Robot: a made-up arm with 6 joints.
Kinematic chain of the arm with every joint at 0, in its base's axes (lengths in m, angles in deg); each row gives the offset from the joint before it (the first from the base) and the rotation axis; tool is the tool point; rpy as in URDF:
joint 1: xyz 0 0 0.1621 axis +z
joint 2: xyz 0 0 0 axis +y
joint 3: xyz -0.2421 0 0.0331 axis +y
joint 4: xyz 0.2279 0 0.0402 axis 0.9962 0 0.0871
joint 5: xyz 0 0 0 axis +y
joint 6: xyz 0.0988 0 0.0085 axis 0.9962 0 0.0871
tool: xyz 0 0 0 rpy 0 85 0
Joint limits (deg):
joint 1: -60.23..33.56
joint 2: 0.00..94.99
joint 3: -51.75..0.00
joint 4: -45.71..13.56
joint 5: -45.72..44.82
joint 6: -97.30..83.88
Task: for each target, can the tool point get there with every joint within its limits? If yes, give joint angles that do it. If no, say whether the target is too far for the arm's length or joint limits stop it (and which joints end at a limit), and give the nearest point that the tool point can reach.
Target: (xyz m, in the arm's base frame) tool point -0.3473 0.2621 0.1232
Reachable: no: joint limits stop it (at a limit: joint 1, joint 2, joint 3, joint 4, joint 5) | nearest point -0.0039 0.0171 0.0996 | short by 0.422 m
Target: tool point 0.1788 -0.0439 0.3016
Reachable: yes | joints -11.31 52.52 -40.80 -7.95 35.25 -15.39
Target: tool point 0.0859 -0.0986 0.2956
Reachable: yes | joints -47.80 27.61 -14.12 7.28 -12.16 -47.14
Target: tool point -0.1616 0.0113 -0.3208
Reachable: no: joint limits stop it (at a limit: joint 1, joint 2, joint 3) | nearest point 0.0001 -0.0504 0.0789 | short by 0.436 m
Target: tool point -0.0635 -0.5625 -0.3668
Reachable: no: too far | nearest point 0.0774 -0.1904 0.1152 | short by 0.625 m
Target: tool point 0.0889 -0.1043 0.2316
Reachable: yes | joints -50.02 37.43 -14.94 2.40 15.38 -55.14
